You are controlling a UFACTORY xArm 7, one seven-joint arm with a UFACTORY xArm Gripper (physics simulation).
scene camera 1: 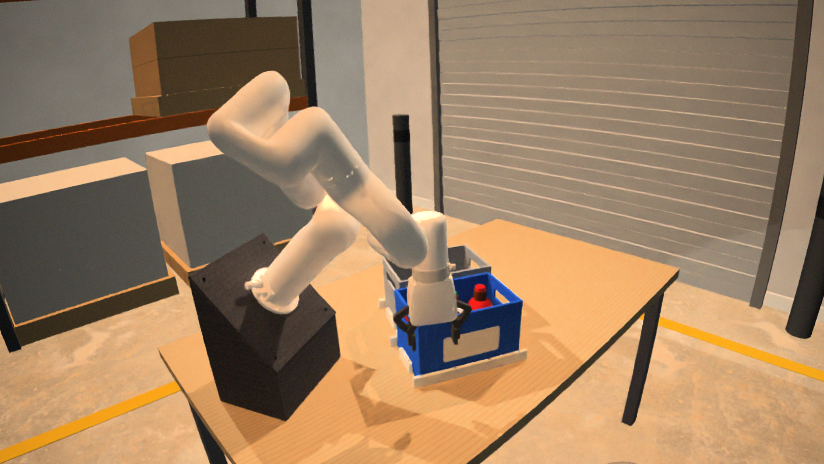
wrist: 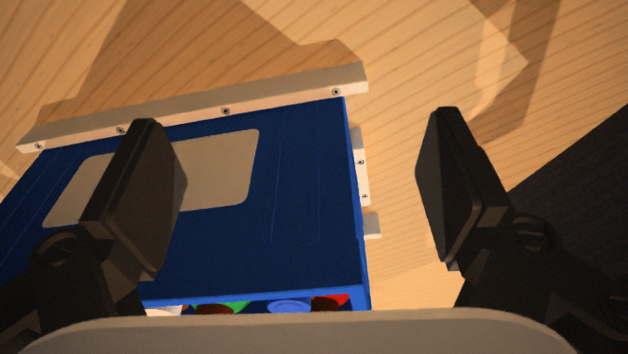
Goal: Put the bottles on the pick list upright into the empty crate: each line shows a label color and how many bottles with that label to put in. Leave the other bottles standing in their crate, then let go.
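Frame: origin at the arm's base, x ahead, y left, z up, level; millimetres.
Seen in the pictures: gripper, fingertip midpoint: [scene camera 1: 434, 344] [wrist: 297, 145]; arm's base at its link origin: [scene camera 1: 274, 291].
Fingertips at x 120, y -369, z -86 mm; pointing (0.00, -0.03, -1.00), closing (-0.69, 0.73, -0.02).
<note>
Offsets run from my fingertips to a thing's top centre. "*": to the spot under its first point. Level surfaces: height alone.
The blue crate @(dx +194, dy +52, dz +21 mm) [scene camera 1: 510, 331] [wrist: 310, 200] holds the bottles. A red bottle @(dx +289, dy +36, dz +9 mm) [scene camera 1: 479, 300] with a red cap stands upright in it. At the wrist view's lower edge, a blue cap @(dx +96, dy +73, dz +9 mm) [wrist: 289, 305], part of a green bottle @(* dx +205, dy +101, dz -31 mm) [wrist: 241, 305], part of a red bottle @(dx +148, dy +144, dz +9 mm) [wrist: 340, 299] and something white show; the rest is hidden. The grey crate @(* dx +491, dy +212, dz -7 mm) [scene camera 1: 459, 254] stands behind the blue crate, and its inside is mostly hidden by the arm. My gripper [scene camera 1: 433, 344] [wrist: 297, 145] is open and empty, pointing down by the blue crate's front wall, near its left corner. The pick list does not show.
Cream rails @(dx +134, dy -27, dz -124 mm) [scene camera 1: 472, 368] [wrist: 225, 104] run along the blue crate's foot on the wooden table @(dz -154 mm) [scene camera 1: 576, 259] [wrist: 425, 50]. The black robot base [scene camera 1: 259, 351] [wrist: 590, 195] stands left of the crates. A cream panel @(dx +138, dy -21, dz -34 mm) [scene camera 1: 471, 344] [wrist: 225, 167] is on the blue crate's front wall.
</note>
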